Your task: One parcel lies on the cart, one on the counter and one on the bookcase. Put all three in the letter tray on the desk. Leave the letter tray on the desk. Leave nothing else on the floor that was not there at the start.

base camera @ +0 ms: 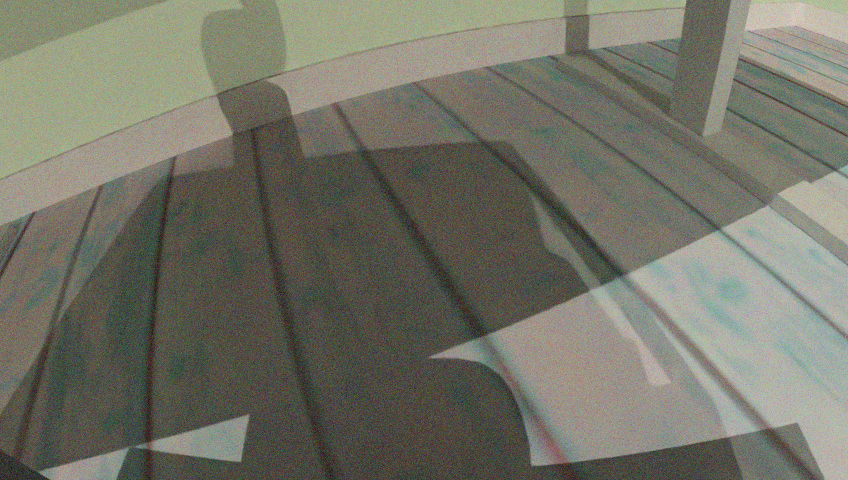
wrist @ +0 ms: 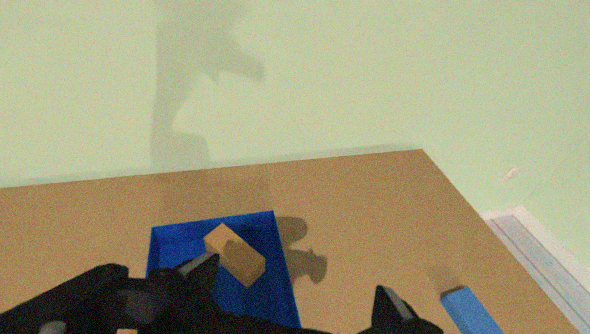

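Observation:
In the wrist view the blue letter tray sits on the tan desk, partly hidden behind my gripper. A tan box-shaped parcel lies at an angle inside the tray, near its back wall. The other two parcels cannot be made out; the near part of the tray is hidden by the dark gripper body and the frame edge. My gripper is open, its fingers wide apart with no object between them, above the desk and apart from the parcel.
A light blue block lies on the desk right of the tray. A green wall stands behind the desk. In the base view a grey post stands on the plank floor at upper right, with a pale low edge at right.

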